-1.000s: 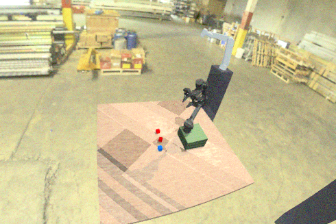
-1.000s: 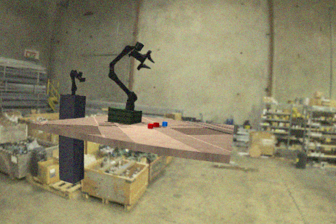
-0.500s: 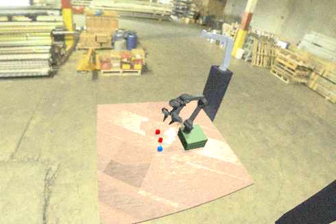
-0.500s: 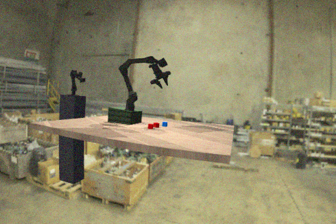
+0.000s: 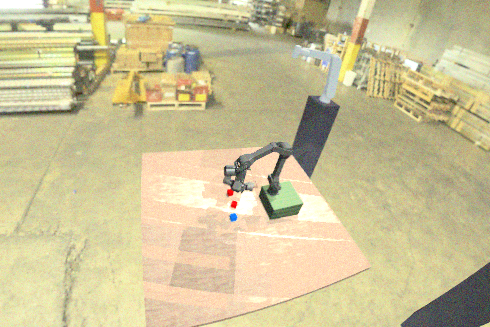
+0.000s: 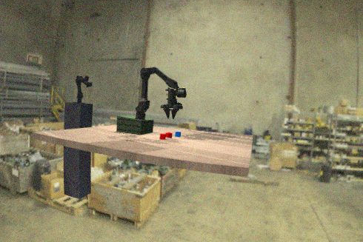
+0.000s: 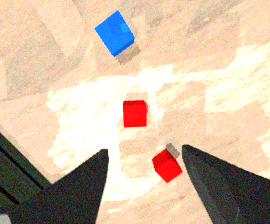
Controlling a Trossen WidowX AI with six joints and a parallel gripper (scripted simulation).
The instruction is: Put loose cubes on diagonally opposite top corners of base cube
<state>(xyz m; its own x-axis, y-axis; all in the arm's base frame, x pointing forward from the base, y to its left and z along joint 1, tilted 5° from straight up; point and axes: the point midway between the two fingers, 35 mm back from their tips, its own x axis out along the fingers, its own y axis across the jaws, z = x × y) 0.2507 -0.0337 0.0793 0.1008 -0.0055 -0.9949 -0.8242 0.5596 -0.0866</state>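
Right now my gripper tip is 40 mm short of the blue base cube, 100 mm to the right of it and 120 mm above it.
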